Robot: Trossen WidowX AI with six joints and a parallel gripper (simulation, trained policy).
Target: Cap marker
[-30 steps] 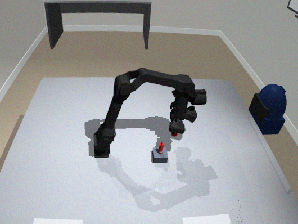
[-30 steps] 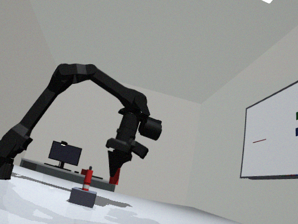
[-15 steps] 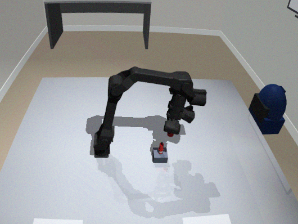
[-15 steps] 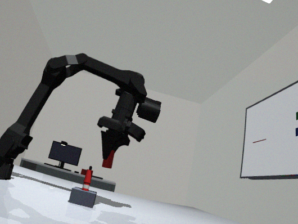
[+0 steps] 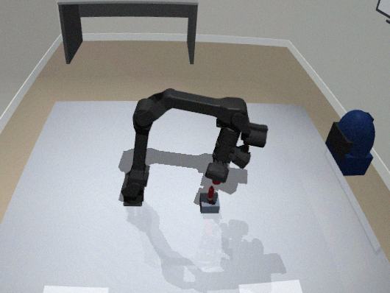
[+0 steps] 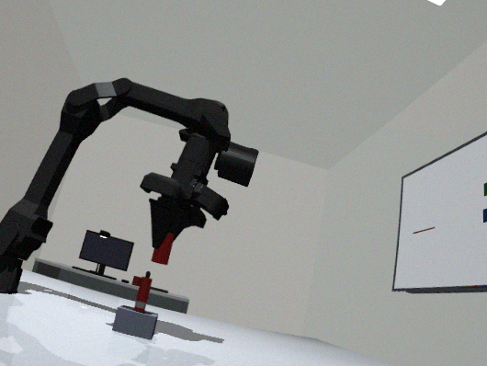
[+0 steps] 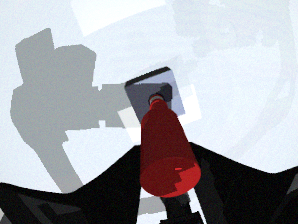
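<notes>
My gripper tip is now 120 mm above the holder block and 10 mm past it. Also, from my gripper tip: red cap 10 mm ahead, 10 mm above.
</notes>
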